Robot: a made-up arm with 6 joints.
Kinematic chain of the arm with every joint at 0, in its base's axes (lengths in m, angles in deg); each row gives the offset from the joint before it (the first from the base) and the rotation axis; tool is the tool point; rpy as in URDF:
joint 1: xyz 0 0 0.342 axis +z
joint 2: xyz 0 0 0 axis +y
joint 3: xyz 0.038 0 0.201 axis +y
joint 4: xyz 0.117 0 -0.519 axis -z
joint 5: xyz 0 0 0 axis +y
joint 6: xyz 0.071 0 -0.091 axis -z
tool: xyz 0 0 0 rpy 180 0 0
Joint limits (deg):
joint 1: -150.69..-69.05
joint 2: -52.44..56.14
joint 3: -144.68..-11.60
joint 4: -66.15..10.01
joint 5: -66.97..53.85
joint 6: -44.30..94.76
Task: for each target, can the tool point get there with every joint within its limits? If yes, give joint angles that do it. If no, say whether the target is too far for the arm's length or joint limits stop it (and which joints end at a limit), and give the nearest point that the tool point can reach.
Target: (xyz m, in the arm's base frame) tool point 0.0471 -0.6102 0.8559
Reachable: yes | joints -88.85 16.83 -119.57 -20.43 -21.83 6.91
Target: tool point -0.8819 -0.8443 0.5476
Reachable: no: too far | nearest point -0.6001 -0.5745 0.5003 | short by 0.393 m
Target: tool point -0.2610 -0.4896 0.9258
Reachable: yes | joints -120.87 7.99 -117.67 -17.61 -13.20 49.14
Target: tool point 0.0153 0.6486 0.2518
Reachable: no: joint limits stop it (at a limit: joint 2, joint 3, joint 5) | nearest point 0.0046 0.1929 -0.0865 | short by 0.568 m
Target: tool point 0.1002 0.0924 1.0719
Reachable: yes | joints -95.84 -38.16 -122.52 -51.52 -54.05 43.26
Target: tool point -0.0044 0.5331 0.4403
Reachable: no: joint limits stop it (at a limit: joint 2, joint 3, joint 5) | nearest point -0.0041 0.4986 0.8950 | short by 0.456 m
